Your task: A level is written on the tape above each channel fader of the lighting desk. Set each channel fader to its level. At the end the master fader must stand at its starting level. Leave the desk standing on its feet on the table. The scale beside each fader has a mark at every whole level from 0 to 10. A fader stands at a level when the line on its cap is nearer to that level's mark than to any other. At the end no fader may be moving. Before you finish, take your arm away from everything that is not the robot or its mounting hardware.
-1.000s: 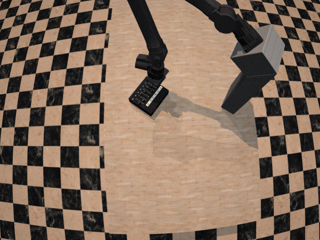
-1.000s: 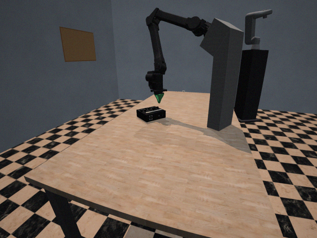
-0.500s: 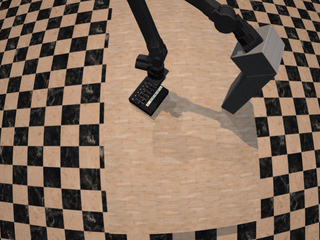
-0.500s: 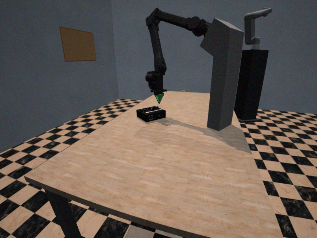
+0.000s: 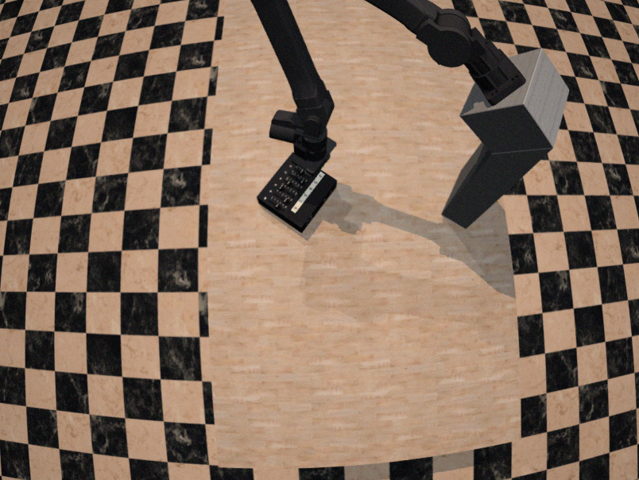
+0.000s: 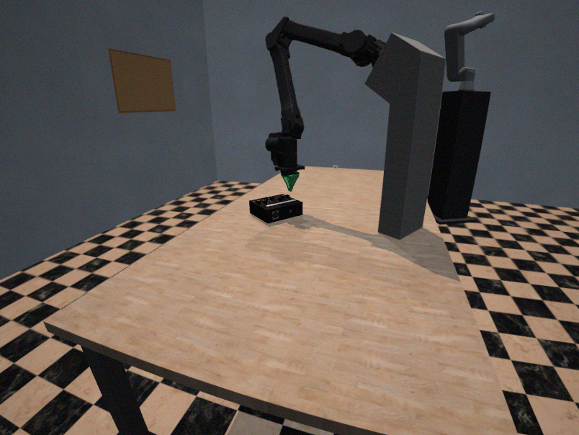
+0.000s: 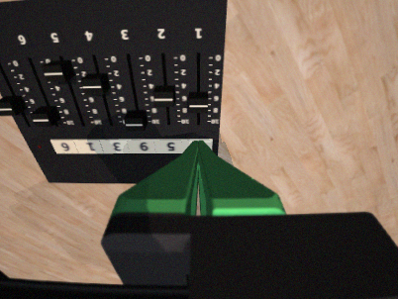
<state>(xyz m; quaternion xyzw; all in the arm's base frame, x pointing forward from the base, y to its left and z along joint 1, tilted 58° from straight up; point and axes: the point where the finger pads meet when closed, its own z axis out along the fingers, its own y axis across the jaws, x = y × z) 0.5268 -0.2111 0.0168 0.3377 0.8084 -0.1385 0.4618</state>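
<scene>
Right now my hand is 3 cm short of the channel 2 fader cap, 1 cm to the left of it and 3 cm above it. Round my hand: channel 3 fader cap: 4 cm ahead, 1 cm to the left, 3 cm below; then channel 4 fader cap: 7 cm ahead, 3 cm below; then channel 5 fader cap: 10 cm ahead, 3 cm below.
</scene>
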